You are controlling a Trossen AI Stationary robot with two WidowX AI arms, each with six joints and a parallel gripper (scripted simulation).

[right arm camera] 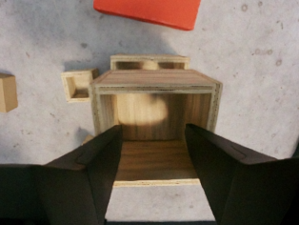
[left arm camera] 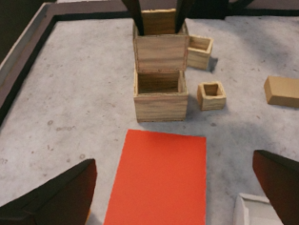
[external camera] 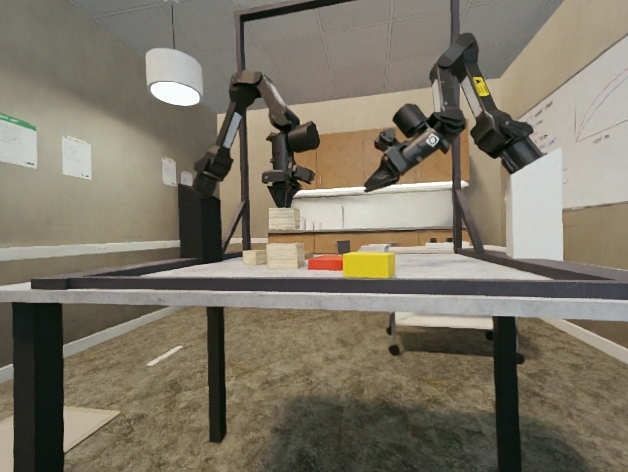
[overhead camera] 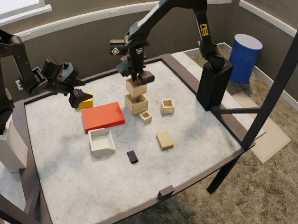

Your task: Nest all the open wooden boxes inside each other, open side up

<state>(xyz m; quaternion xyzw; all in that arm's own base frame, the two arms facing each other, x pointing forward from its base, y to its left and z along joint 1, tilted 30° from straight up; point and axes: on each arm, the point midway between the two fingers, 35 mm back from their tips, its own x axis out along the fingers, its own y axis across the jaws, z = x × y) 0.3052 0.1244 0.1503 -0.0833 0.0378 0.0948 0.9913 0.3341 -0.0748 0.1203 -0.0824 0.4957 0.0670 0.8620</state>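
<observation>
Right now the biggest wooden box is 160 mm below my right hand. The rest, counted from my right hand: smallest box (160 mm below, 90 mm behind, 10 mm to the right); then tan block (230 mm behind, 160 mm below, 30 mm to the right); then flat block (170 mm to the left, 160 mm below, 10 mm behind).
</observation>
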